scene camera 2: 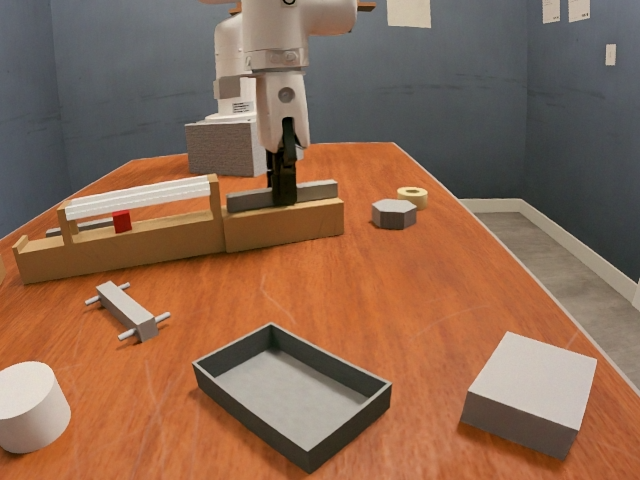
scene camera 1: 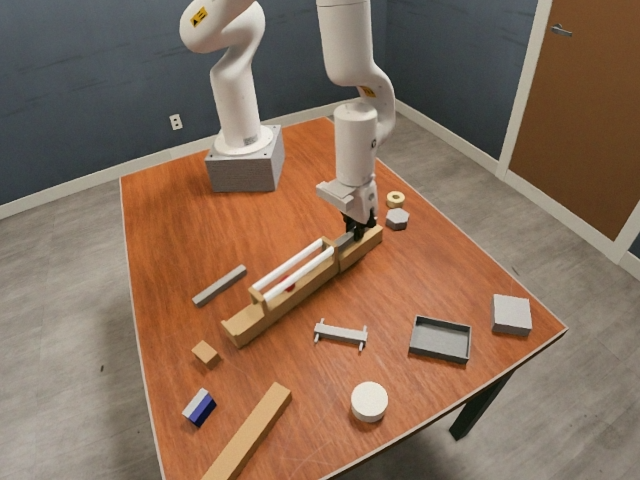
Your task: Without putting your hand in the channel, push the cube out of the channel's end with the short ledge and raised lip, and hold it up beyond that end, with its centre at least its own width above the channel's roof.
Note:
I see my gripper (scene camera 2: pixel 282 200), a grey tray (scene camera 2: pixel 306 391), a grey pegged block (scene camera 2: pixel 139 322), a blue-white block (scene camera 1: pixel 202 405) and a white railed roof (scene camera 2: pixel 198 183).
The grey tray shows as well in scene camera 1 (scene camera 1: pixel 429 334). The grey pegged block shows as well in scene camera 1 (scene camera 1: pixel 325 331). My gripper shows as well in scene camera 1 (scene camera 1: pixel 354 235). Scene camera 2 does not show the blue-white block: it is out of frame.

